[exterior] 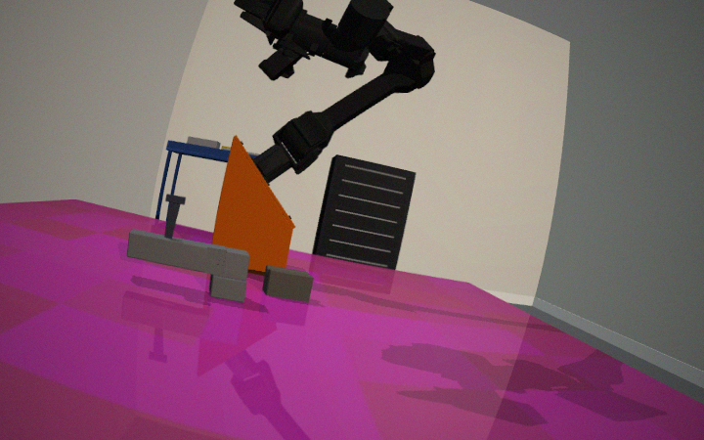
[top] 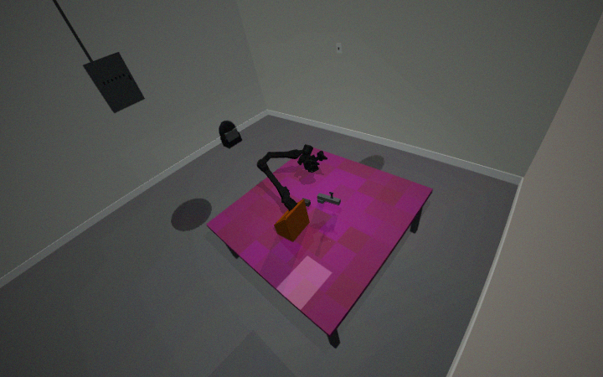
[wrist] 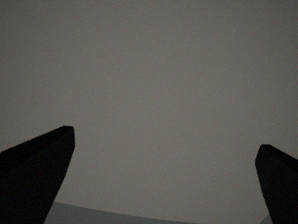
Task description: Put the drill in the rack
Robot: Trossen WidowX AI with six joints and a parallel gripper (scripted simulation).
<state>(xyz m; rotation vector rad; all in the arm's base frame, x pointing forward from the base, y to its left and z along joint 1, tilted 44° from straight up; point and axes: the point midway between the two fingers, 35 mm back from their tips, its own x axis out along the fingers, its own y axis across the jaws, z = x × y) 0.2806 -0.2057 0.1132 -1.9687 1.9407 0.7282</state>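
Right now the dark key is 20 mm ahead of my gripper tip, 10 mm to the right of it and 330 mm below it. Round my gripper tip: drill: 20 mm ahead, 40 mm to the left, 380 mm below; rack: 80 mm behind, 180 mm to the left, 400 mm below; grey housing: 20 mm ahead, 20 mm to the left, 380 mm below.
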